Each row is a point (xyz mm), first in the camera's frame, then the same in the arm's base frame.
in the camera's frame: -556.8 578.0 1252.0
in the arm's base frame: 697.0 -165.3 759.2
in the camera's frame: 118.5 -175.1 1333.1
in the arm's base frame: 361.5 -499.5 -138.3
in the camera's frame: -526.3 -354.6 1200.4
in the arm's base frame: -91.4 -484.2 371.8
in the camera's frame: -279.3 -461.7 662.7
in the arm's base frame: -290.8 -19.6 46.2
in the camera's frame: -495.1 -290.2 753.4
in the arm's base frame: -196.7 -47.0 319.4
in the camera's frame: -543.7 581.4 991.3
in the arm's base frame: 605.0 75.9 720.3
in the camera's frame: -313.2 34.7 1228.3
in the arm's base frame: 328.3 -344.4 326.7
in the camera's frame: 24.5 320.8 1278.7
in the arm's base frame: 719.0 -259.2 130.3
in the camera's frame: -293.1 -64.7 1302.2
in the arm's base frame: 281.3 -450.3 278.5
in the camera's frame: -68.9 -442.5 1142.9
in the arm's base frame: -8.4 -440.9 -88.1
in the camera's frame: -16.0 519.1 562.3
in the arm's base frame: 594.4 473.9 165.5
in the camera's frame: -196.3 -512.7 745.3
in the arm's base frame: -269.4 -110.9 -40.5
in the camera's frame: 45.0 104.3 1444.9
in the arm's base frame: 609.5 -495.9 47.3
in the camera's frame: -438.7 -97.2 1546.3
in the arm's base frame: 290.8 -695.1 426.3
